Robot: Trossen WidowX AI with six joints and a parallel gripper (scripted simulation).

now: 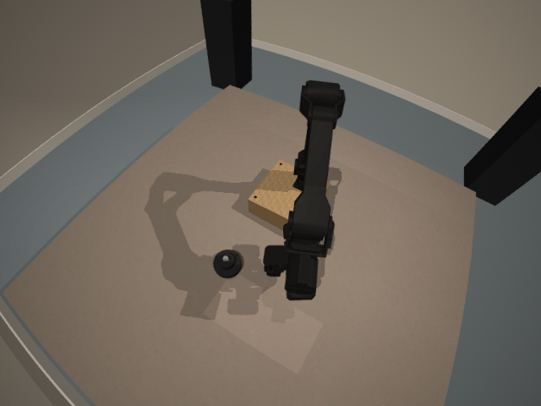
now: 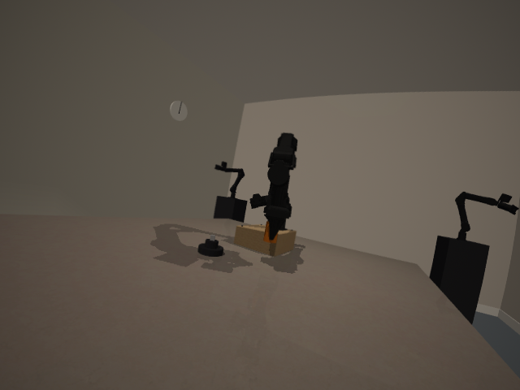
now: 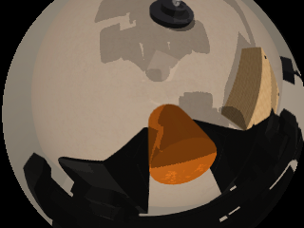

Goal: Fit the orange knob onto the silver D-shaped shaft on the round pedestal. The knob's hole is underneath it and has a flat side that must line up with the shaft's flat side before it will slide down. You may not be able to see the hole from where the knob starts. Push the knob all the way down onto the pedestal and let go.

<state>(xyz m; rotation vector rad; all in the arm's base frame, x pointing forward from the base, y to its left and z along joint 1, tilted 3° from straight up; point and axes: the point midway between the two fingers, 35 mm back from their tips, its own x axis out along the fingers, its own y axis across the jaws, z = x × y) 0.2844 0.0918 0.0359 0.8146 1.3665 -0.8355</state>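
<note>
Right now my gripper tip is 5 cm short of the black round pedestal, 19 cm to the left of it and 6 cm above it. Round my gripper tip: orange knob (3 cm above).
</note>
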